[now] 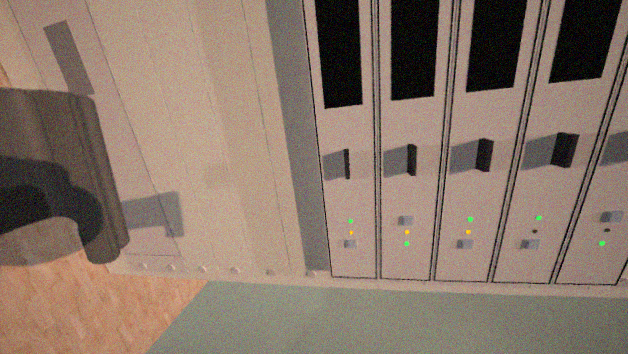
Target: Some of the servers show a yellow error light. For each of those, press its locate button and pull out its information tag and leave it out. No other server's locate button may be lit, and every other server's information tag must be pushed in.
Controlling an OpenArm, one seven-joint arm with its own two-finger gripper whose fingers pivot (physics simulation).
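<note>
Several upright servers stand side by side. The first (351, 195), second (407, 195) and third (467, 192) from the left each show a yellow light. The fourth (532, 190) and fifth (592, 195) show a dark spot there. Each has a green light and a small grey button: first button (350, 244), second button (405, 220), third button (465, 244), fourth button (530, 244), fifth button (611, 216). I cannot make out any information tag. One dark finger (85, 130) of my open gripper shows at the left, apart from the servers; the other finger does not show.
Grey blocks with dark sides stand out from the servers below black panels. A beige cabinet side (200, 125) lies between my finger and the servers. A green surface (375, 320) runs along the bottom, with a wood-grained surface (65, 315) at the lower left.
</note>
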